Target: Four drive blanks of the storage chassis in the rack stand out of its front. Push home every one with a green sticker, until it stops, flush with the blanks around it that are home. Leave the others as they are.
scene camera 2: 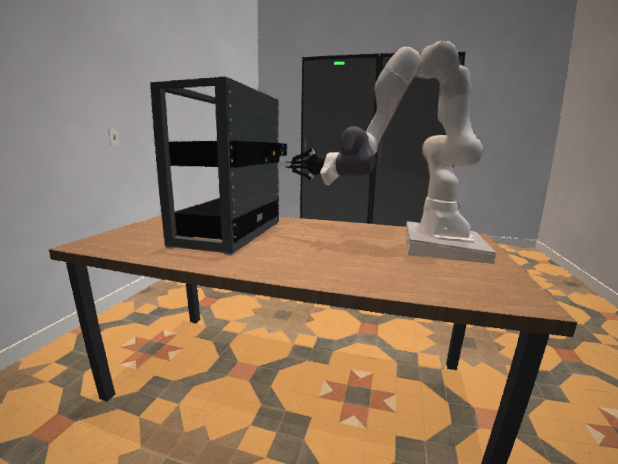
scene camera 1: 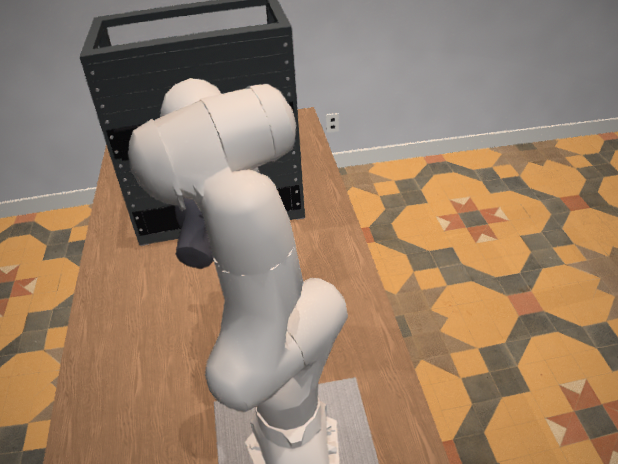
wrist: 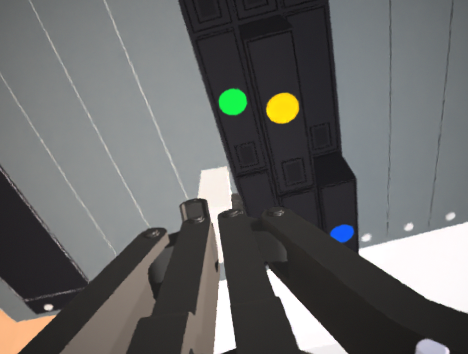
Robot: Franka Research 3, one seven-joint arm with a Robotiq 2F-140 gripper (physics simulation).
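Note:
The rack [scene camera 1: 190,41] [scene camera 2: 223,175] holds the black storage chassis [scene camera 1: 117,145] [scene camera 2: 245,154]. In the wrist view a green-stickered blank [wrist: 232,120] [scene camera 2: 266,160] looks level with the plain blanks around it. Beside it a yellow-stickered blank [wrist: 282,135] [scene camera 2: 274,153] stands out. A blue-stickered blank [wrist: 337,210] [scene camera 2: 283,146] also stands out, nearer the chassis end. Below it in scene camera 2 shows another green sticker [scene camera 2: 282,152]; its blank is hidden behind the fingers in the wrist view. My gripper [scene camera 2: 287,164] [wrist: 217,189] is shut and empty, in front of the rack and slightly below the chassis. The arm hides it in scene camera 1.
Grey filler panels [wrist: 125,125] [scene camera 2: 254,182] lie above and below the chassis. A second black unit [scene camera 2: 245,225] [scene camera 1: 157,221] sits at the rack's bottom. The rack stands on the wooden table [scene camera 1: 140,320] [scene camera 2: 325,272]. Dark cabinets [scene camera 2: 337,125] stand behind the table.

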